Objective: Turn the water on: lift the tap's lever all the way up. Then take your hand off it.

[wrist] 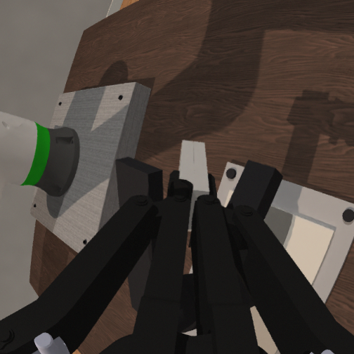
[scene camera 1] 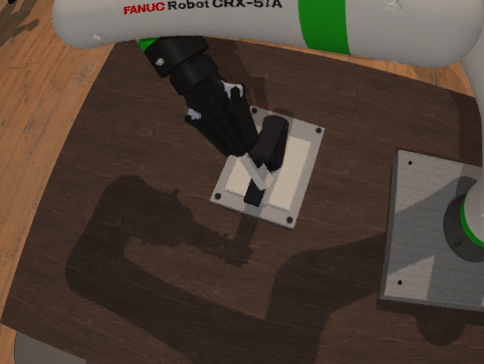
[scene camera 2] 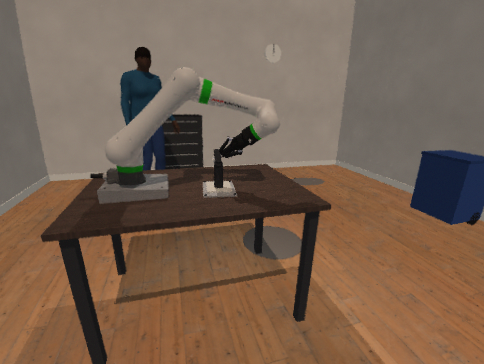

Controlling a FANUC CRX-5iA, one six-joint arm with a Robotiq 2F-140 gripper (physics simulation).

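The black tap stands upright on a white plate. Its black lever shows in the wrist view as a bar left of the fingertips, and its spout end shows right of them. The lever seems raised above the spout; its exact angle is hard to tell. My gripper is shut and empty, its pale fingertips together between lever and spout at the tap's upper part. Whether they touch the lever is hidden.
The tap stands on the dark wooden table. The arm's grey base block is to one side. A person in blue stands behind the table, near a dark drawer cabinet. A blue bin stands at far right.
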